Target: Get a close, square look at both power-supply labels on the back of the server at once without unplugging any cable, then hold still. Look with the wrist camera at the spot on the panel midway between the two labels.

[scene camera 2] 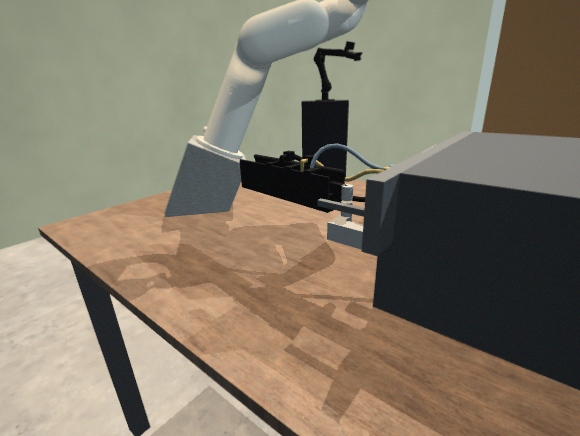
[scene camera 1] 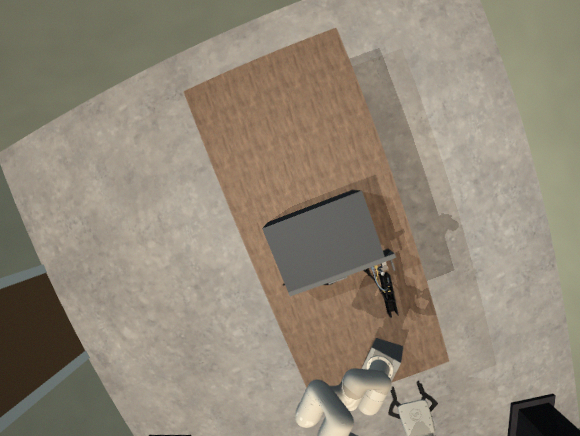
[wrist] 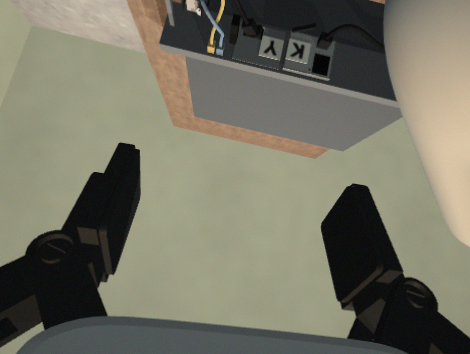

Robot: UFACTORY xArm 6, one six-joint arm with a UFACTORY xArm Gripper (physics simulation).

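Where they show: gripper, between the fingertips: [scene camera 1: 405, 384] [wrist: 241, 188]; arm's base, origin of its link: [scene camera 2: 219, 149] [scene camera 1: 379, 367].
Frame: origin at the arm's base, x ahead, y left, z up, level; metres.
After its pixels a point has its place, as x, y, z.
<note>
The server [scene camera 1: 325, 245] @(0.654, 0.200, 0.046) [scene camera 2: 475, 240] @(0.655, -0.024, -0.015) [wrist: 295, 110] @(0.622, 0.218, 0.046) is a grey box on the table. In the wrist view its back panel lies at the top edge, upside down and oblique. The white Y label [wrist: 270, 48] @(0.513, 0.096, 0.004) and K label [wrist: 299, 51] @(0.493, 0.143, 0.002) sit side by side there, small, tilted and above the view's middle. A black power cable [wrist: 243, 12] @(0.488, 0.028, -0.021) is plugged in beside the Y, and another black cable [wrist: 352, 28] @(0.446, 0.212, -0.044) beside the K. My gripper [scene camera 1: 406, 386] @(0.172, -0.011, 0.320) [wrist: 241, 188] @(0.172, -0.011, 0.320) is open and empty, beyond the table's end, far back from the panel. It does not show in scene camera 2.
A black cable arm [scene camera 1: 389, 295] [scene camera 2: 285, 182] juts from the server's back, with blue [scene camera 2: 340, 146] @(0.445, -0.013, 0.058) and yellow [scene camera 2: 362, 173] @(0.492, -0.015, 0.026) cables. My pale arm [scene camera 1: 367, 385] @(0.181, 0.123, 0.310) [scene camera 2: 285, 32] @(0.181, 0.092, 0.251) [wrist: 435, 110] @(0.129, 0.042, 0.281) covers the wrist view's right side. A black pedestal [scene camera 2: 325, 125] bearing a small black arm stands behind the table [scene camera 1: 280, 115] @(1.256, 0.321, -0.149).
</note>
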